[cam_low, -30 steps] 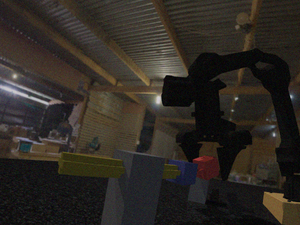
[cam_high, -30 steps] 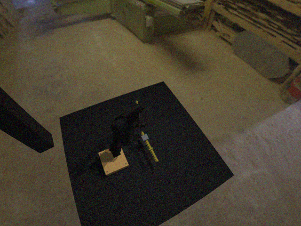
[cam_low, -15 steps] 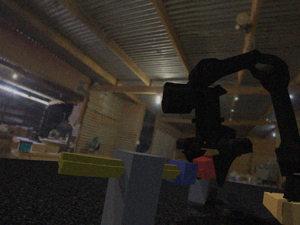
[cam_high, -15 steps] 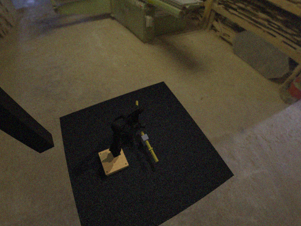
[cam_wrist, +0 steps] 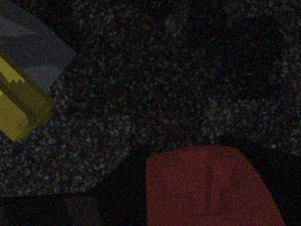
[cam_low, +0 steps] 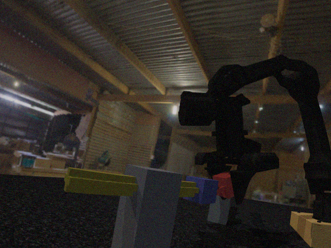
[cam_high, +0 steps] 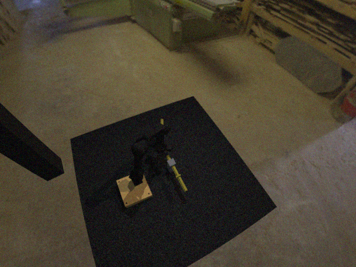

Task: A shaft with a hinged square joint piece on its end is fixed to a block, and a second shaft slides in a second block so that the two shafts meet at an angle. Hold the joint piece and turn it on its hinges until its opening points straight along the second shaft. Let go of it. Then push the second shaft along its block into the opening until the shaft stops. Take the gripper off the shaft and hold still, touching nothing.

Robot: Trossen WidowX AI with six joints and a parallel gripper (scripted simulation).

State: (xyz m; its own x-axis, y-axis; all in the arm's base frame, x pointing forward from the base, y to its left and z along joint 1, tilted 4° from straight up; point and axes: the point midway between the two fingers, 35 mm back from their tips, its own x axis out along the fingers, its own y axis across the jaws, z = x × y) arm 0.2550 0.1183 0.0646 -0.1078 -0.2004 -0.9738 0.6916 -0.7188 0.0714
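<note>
Right now my gripper tip is 20 mm short of the red joint piece, 20 mm to the right of it and 30 mm below it.
</note>
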